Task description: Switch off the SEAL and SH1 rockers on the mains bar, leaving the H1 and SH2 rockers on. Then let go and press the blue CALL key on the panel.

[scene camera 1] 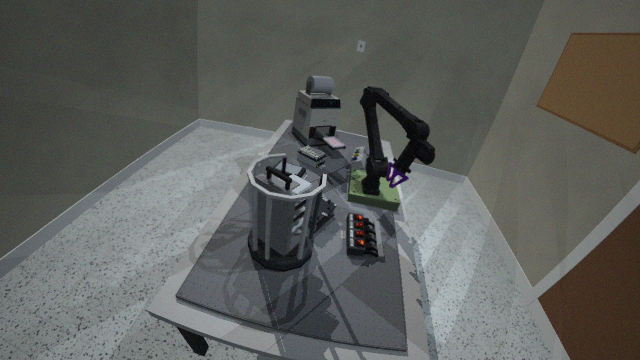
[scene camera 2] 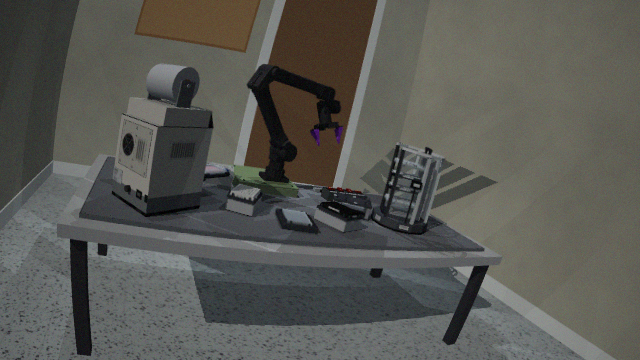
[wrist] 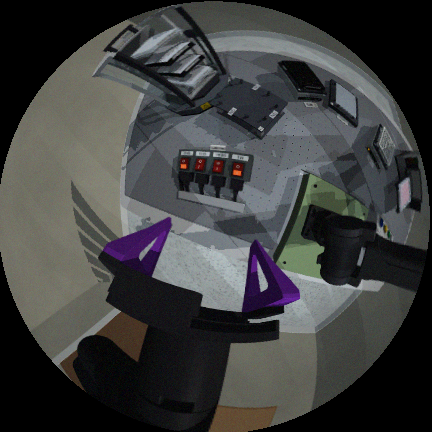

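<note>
The mains bar lies on the bench. In the wrist view its end rockers, SH2 and H1, glow orange at the lower half. The two between them, SH1 and SEAL, are dark red and unlit. My gripper is open and empty, raised in the air on the plug side of the bar, touching nothing. The key panel stands beyond the arm's base; its blue key shows small at the right of the wrist view.
The green base plate carries the arm between bar and panel. A tall clear-sided carousel, a dark plate with pegs, small boxes and a white machine stand on the bench.
</note>
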